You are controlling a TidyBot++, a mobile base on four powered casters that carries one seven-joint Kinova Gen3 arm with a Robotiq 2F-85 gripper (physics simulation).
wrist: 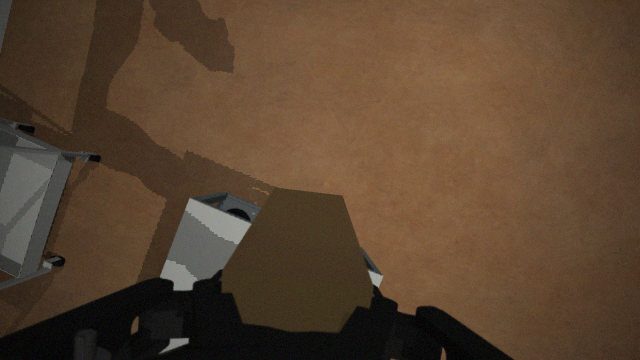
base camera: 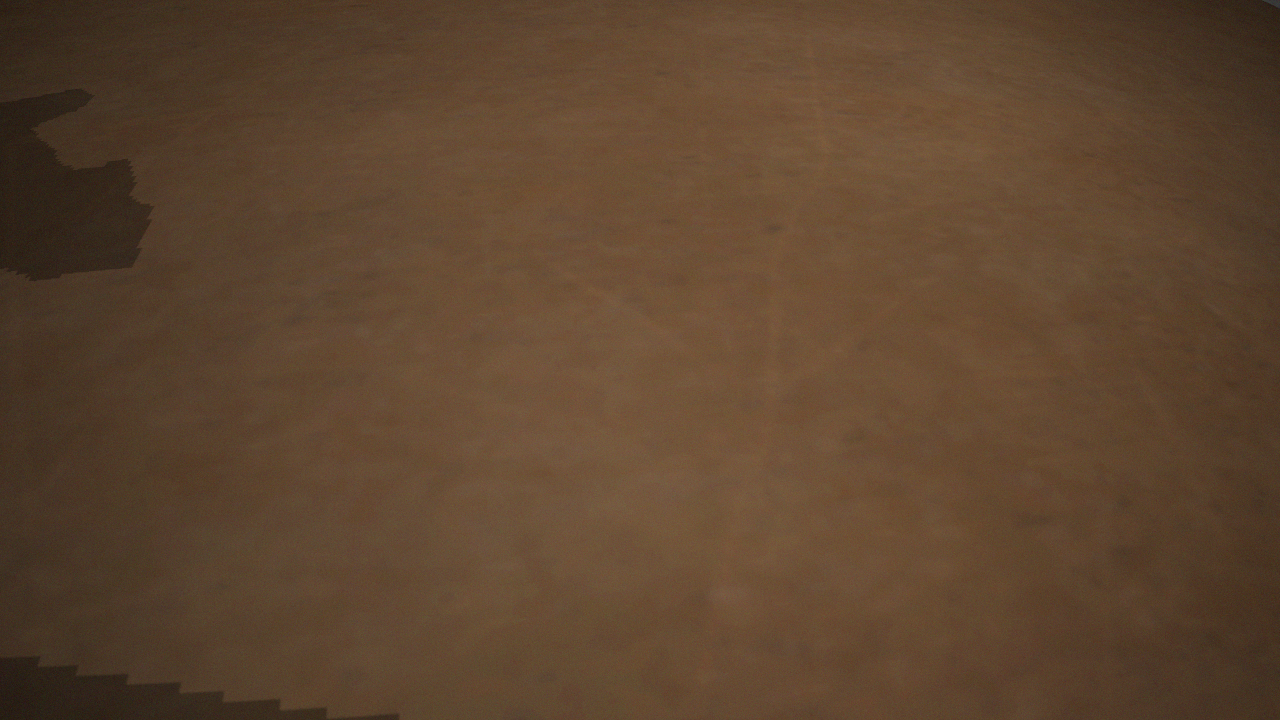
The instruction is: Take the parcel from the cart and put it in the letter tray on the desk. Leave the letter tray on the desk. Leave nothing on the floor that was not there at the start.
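Frame: origin at the arm's base, x ahead, y left, z up, level; centimetres.
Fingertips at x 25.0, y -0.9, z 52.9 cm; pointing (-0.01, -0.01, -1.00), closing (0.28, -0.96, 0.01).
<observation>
A point is followed by its place in that frame.
The brown parcel (wrist: 300, 255) {x 27.7, y -0.1, z 57.1 cm} is held between the fingers of my gripper (wrist: 297, 285) {x 25.0, y -0.9, z 52.9 cm} at the bottom middle of the wrist view, high above the floor. The gripper is shut on it. Part of the grey cart (wrist: 46, 215) {x -14.0, y 75.5, z -23.1 cm} shows at the left edge of the wrist view, apart from the parcel, with its wheels on the floor. The desk and the letter tray do not show in either view.
The brown floor (base camera: 680, 358) {x 48.3, y -3.8, z -39.6 cm} (wrist: 450, 125) {x 68.5, y -41.1, z -39.6 cm} fills most of both views. Part of my own base (wrist: 205, 245) {x 6.0, y 17.3, z -1.4 cm} shows below and behind the parcel. Dark shadows fall on the floor at the left of both views. A grey edge shows at the wrist view's top left corner.
</observation>
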